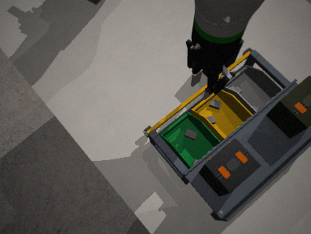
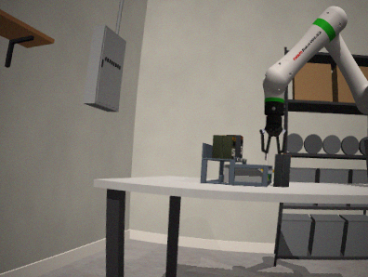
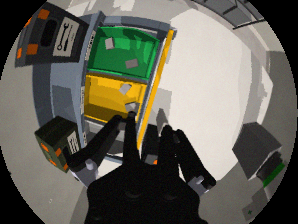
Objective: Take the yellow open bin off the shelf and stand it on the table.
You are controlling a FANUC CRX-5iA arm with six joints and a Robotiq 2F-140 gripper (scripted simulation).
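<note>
Right now my hand is 40 mm above the long yellow rod. The rest, counted from my hand: yellow open bin 100 mm ahead, 60 mm below, 20 mm to the right; then green bin 130 mm to the right, 80 mm ahead, 60 mm below; then grey bin 120 mm ahead, 90 mm to the left, 60 mm below.
</note>
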